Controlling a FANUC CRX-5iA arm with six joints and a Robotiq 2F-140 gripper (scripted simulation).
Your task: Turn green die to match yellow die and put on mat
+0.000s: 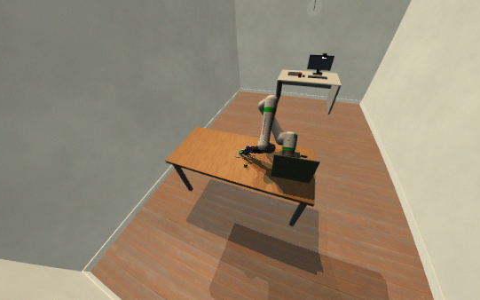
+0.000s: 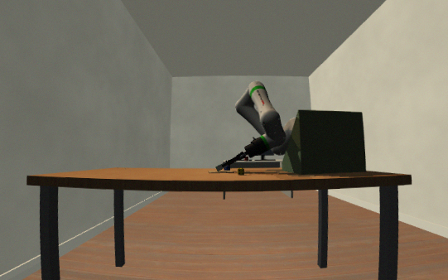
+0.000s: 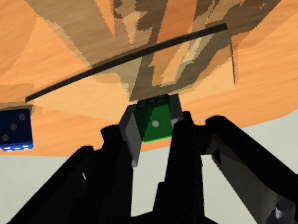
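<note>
The pale mat is 10 mm ahead of my hand and 30 mm below it. From my hand the other things lie so: blue die: 40 mm behind, 110 mm to the right, 20 mm below; yellow die: 80 mm behind, 170 mm to the left, 20 mm below; green die: 20 mm ahead, 10 mm below.
</note>
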